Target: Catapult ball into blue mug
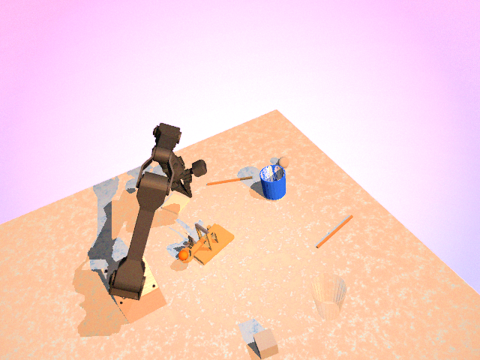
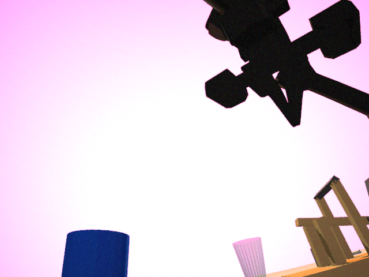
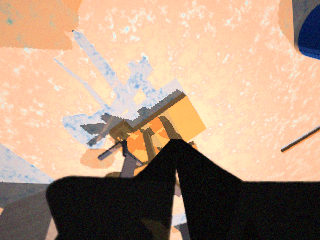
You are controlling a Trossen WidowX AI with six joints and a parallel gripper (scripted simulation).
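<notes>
The orange ball lies 110 mm behind my gripper tip, 120 mm to the right of it and 90 mm below it. Round my gripper tip: blue mug: 290 mm ahead, 40 mm to the right, 120 mm below; then small box: 60 mm behind, 500 mm to the right, 130 mm below; then wooden catapult: 50 mm behind, 100 mm to the right, 100 mm below.
</notes>
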